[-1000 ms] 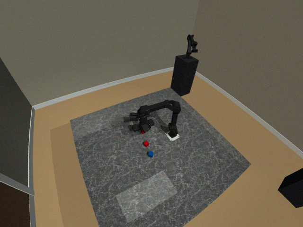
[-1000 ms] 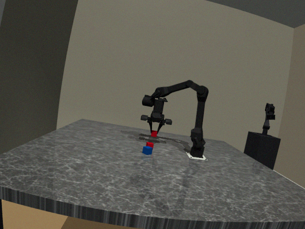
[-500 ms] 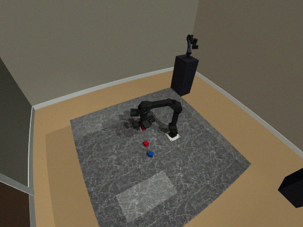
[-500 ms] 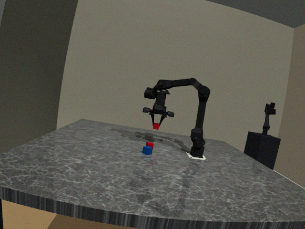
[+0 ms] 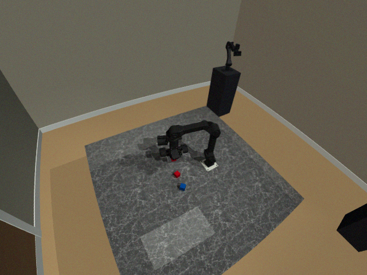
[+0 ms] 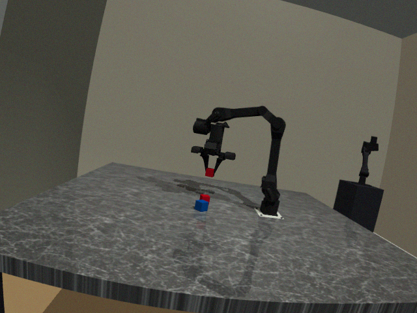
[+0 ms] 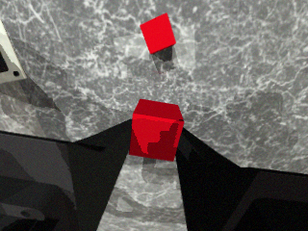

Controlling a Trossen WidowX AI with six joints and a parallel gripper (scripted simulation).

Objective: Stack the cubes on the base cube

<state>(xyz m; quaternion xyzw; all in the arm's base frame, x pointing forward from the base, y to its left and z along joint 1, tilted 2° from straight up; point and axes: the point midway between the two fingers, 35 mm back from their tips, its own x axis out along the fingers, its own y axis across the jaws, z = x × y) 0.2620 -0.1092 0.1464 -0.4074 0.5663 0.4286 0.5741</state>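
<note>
Right now my gripper tip is 18 cm to the right of the blue base cube, 10 cm above it and 3 cm short of it.
</note>
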